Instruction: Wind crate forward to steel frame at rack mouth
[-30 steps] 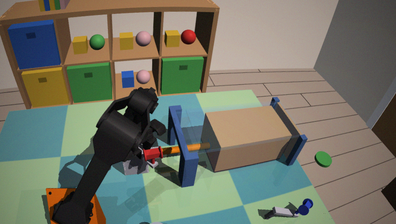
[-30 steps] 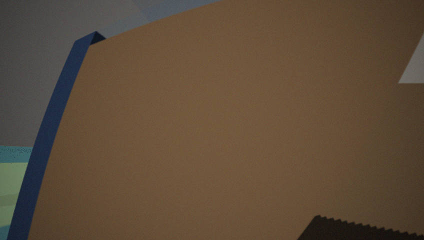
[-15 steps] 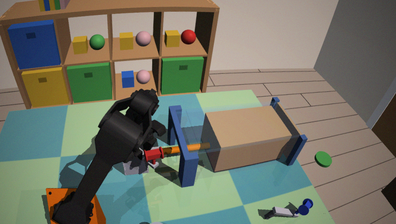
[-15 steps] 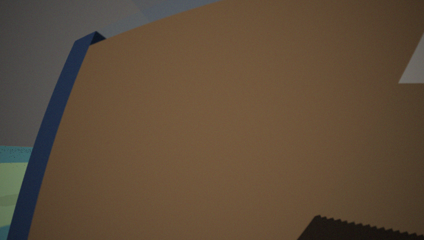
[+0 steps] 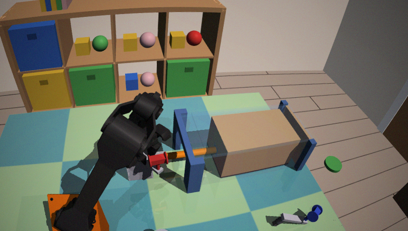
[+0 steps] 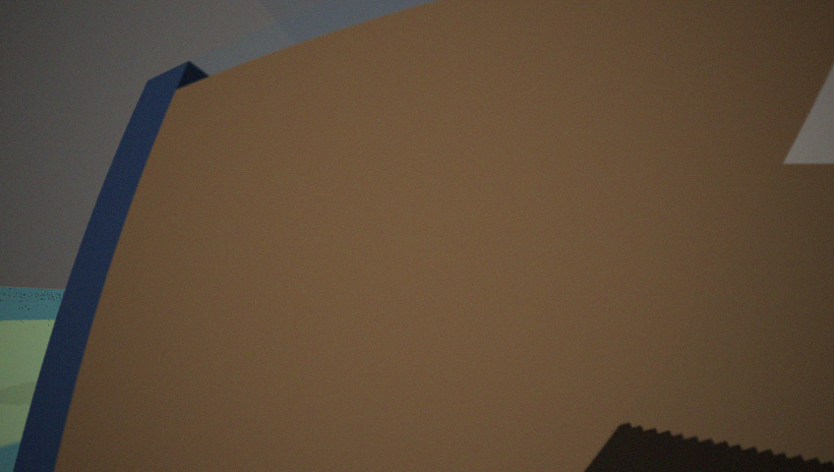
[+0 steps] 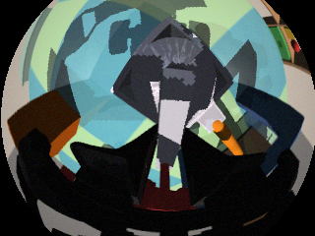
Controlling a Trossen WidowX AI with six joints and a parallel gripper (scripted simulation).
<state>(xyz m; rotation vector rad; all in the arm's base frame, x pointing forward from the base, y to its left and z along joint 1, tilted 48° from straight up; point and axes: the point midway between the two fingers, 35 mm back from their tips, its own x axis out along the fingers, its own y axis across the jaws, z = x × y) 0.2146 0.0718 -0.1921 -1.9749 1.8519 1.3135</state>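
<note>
Now: the crank handle 2 cm above my gripper tip, 1 cm to the right of it and 1 cm ahead of it. Round my gripper tip: blue frame: 13 cm ahead, 3 cm to the left, 2 cm above; then red knob: 5 cm to the right, 5 cm above, 2 cm ahead; then grey winch: 6 cm below, 4 cm to the left, 4 cm behind.
</note>
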